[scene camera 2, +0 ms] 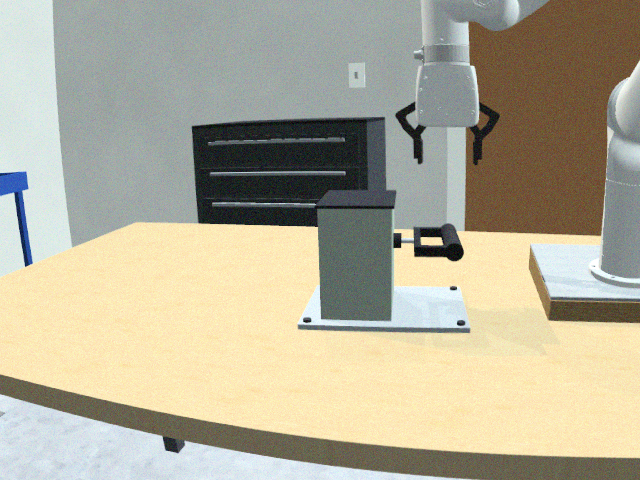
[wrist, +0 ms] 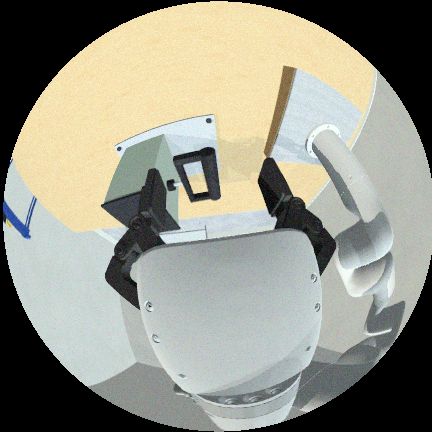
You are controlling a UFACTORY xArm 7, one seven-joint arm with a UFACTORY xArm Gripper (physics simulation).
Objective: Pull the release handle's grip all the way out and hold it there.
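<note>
The release handle's black grip [scene camera 2: 451,240] [wrist: 212,175] is a crossbar on a rectangular frame. It stands out sideways on a short thin rod [scene camera 2: 407,240] from a grey-green box [scene camera 2: 356,263] [wrist: 134,171] with a dark top. The box stands on a light base plate [scene camera 2: 423,311] [wrist: 199,131] with dark bolts. My gripper [scene camera 2: 447,162] [wrist: 211,171] points down, open and empty. In the scene view its fingertips are well above the grip, apart from it. In the wrist view the grip shows between the two fingers, nearer the left one, which overlaps the box.
The wooden table [scene camera 2: 180,320] [wrist: 150,75] carries the box's base plate and, to the right, the arm's light-topped mounting block [scene camera 2: 568,273] [wrist: 320,95]. A black drawer cabinet [scene camera 2: 279,157] stands behind the table. A blue frame [scene camera 2: 12,182] [wrist: 19,222] stands at the far left.
</note>
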